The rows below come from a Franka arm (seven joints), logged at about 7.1 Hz.
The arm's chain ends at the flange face. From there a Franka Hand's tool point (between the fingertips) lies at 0.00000 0.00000 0.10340 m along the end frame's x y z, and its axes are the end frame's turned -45 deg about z.
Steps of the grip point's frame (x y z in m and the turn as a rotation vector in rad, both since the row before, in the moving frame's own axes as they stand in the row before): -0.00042, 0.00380, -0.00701, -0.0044, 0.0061, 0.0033; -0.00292, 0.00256, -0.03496, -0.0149, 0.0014, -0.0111; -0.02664, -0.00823, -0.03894, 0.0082, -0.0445, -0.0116; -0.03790, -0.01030, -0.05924, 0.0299, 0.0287, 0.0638; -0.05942, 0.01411, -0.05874, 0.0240, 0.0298, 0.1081; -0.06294, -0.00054, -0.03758, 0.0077, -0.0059, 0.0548
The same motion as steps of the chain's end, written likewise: 0.00162, 0.00311, -0.00701, 0.0012, 0.0074, 0.0033; -0.00145, 0.00289, -0.03495, -0.0095, 0.0115, -0.0111; -0.02082, 0.01034, -0.03883, -0.0257, -0.0373, -0.0116; -0.03413, 0.02380, -0.05915, 0.0414, -0.0008, 0.0638; -0.03267, 0.05590, -0.05866, 0.0380, 0.0041, 0.1081; -0.04390, 0.04428, -0.03758, 0.0013, -0.0096, 0.0548
